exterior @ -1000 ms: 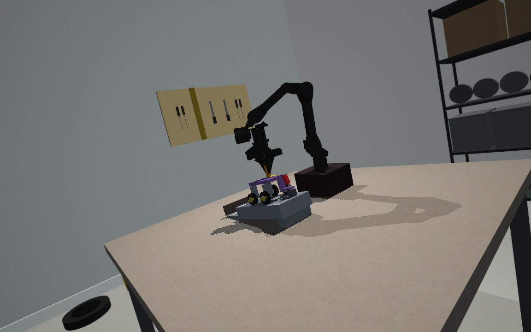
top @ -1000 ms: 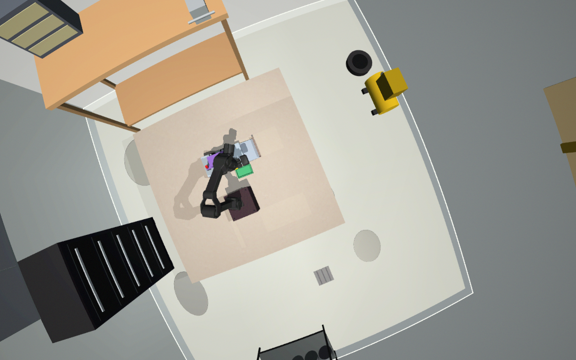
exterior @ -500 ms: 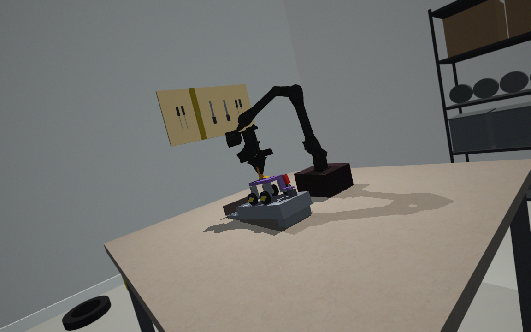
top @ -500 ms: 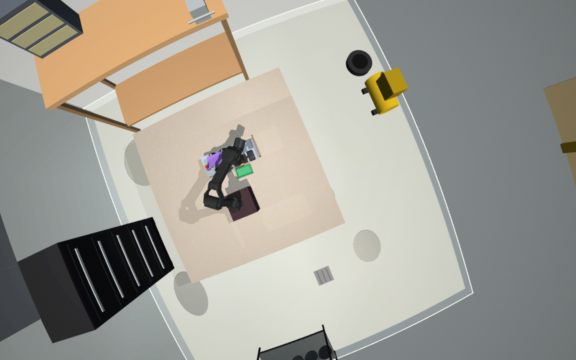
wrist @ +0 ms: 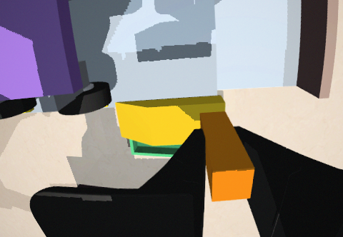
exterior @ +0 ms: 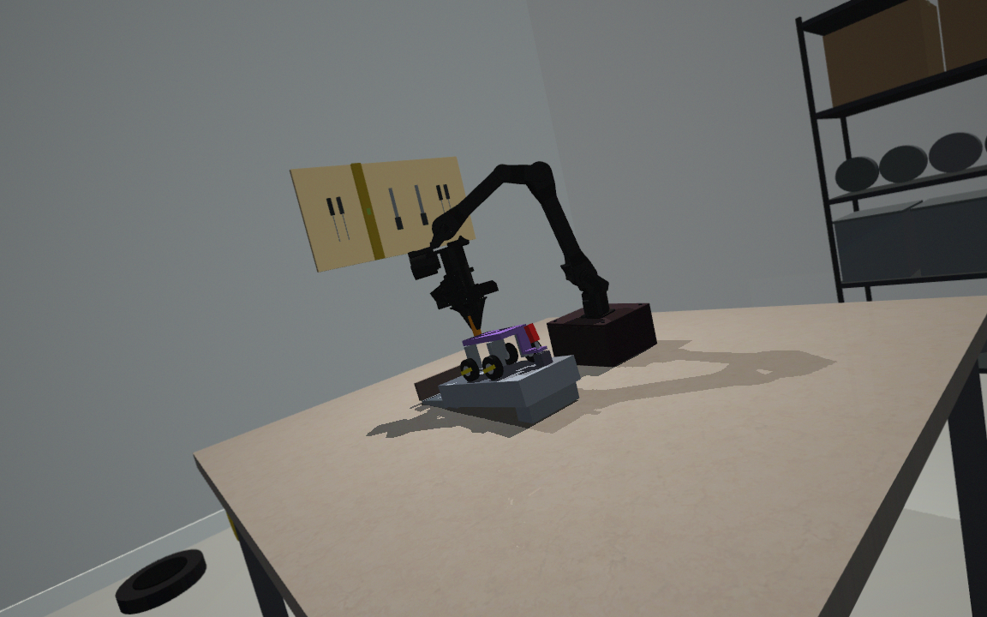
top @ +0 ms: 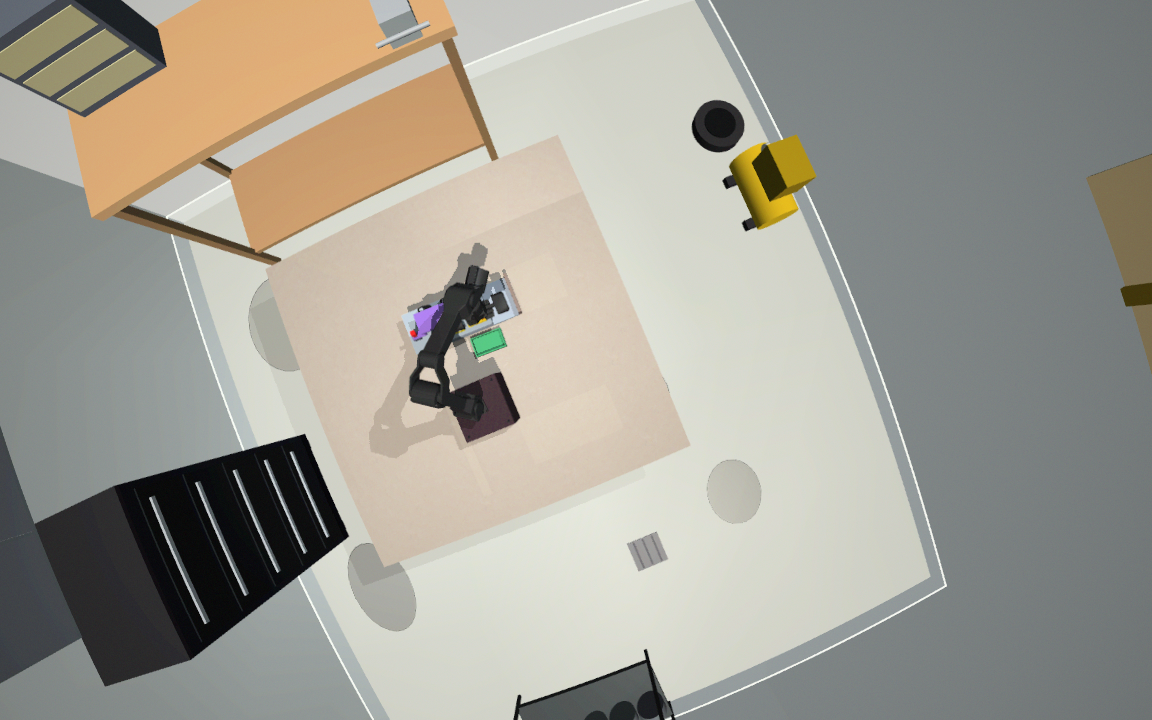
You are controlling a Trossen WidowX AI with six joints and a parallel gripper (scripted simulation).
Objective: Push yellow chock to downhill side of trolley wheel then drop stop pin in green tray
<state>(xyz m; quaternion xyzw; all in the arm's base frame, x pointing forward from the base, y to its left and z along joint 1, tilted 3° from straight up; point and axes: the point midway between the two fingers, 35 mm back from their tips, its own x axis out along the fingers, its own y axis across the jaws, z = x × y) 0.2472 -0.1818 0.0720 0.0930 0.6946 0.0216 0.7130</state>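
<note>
The red-headed stop pin lies 240 mm to the left of my gripper tip, 70 mm ahead of it and 20 mm below it. The rest, counted from my gripper tip: purple trolley: 140 mm to the left, 80 mm ahead, 40 mm below; yellow chock: 20 mm to the left; low brown bar: 120 mm to the right, 120 mm below, 50 mm ahead.
</note>
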